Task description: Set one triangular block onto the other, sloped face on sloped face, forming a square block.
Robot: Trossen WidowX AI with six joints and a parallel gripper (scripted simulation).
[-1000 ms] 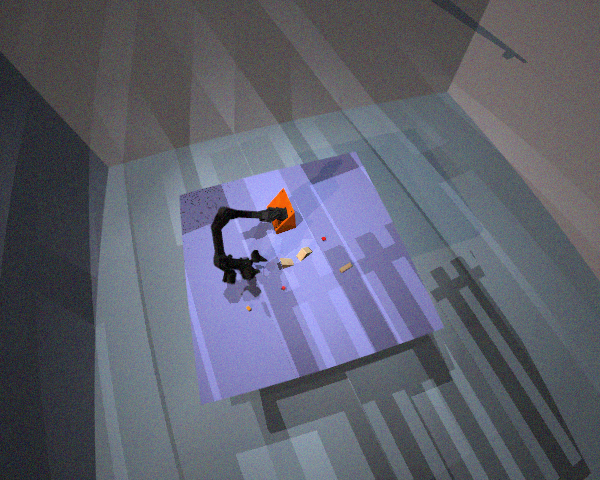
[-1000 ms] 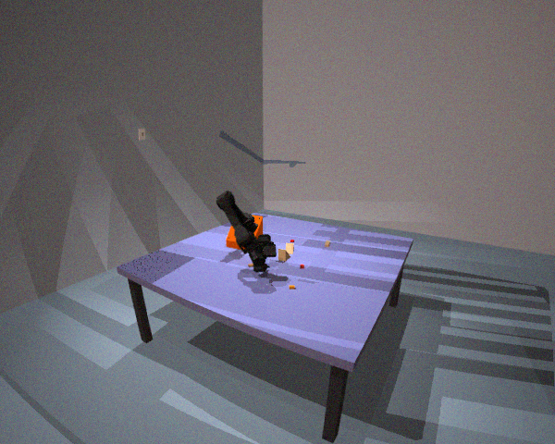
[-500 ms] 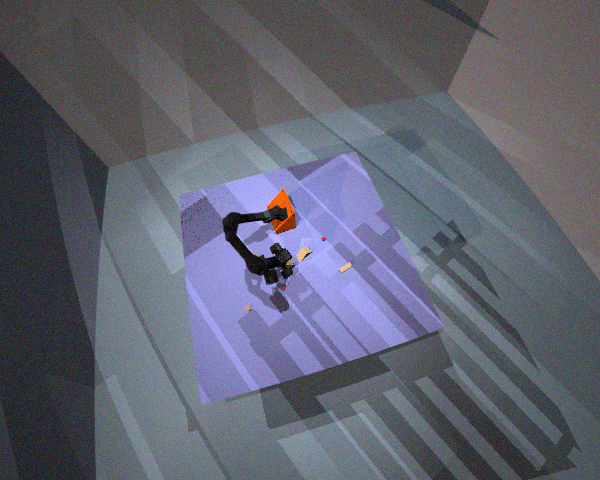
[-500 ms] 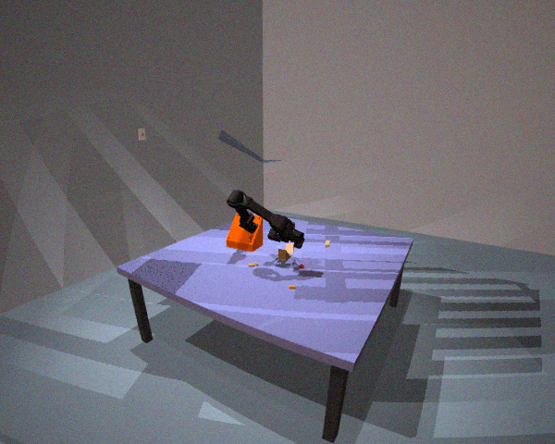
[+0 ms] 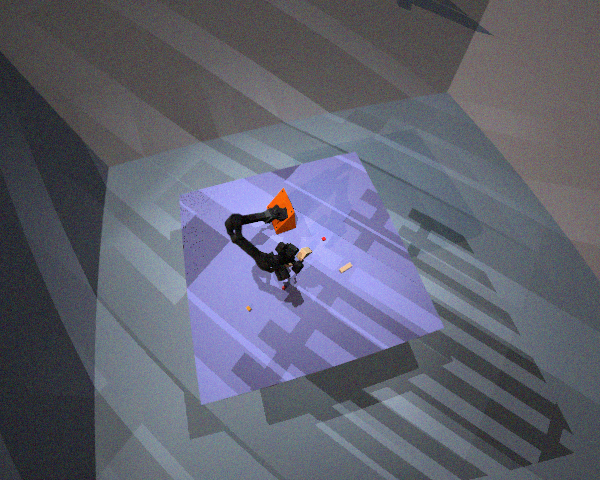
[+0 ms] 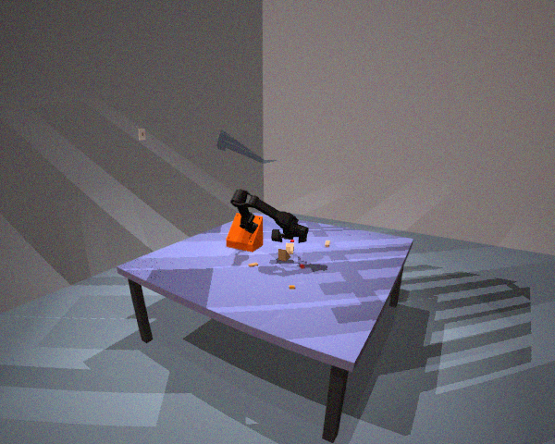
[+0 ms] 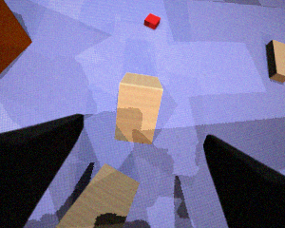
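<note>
Now: the tan triangular block 5 cm below my gripper tip, 4 cm to the left of it and 3 cm behind it. Round my gripper tip: red bead: 15 cm ahead, 11 cm to the right, 7 cm below; then small tan block: 25 cm to the left, 10 cm ahead, 7 cm below; then brown piece: 24 cm to the right, 7 cm below, 7 cm behind.
</note>
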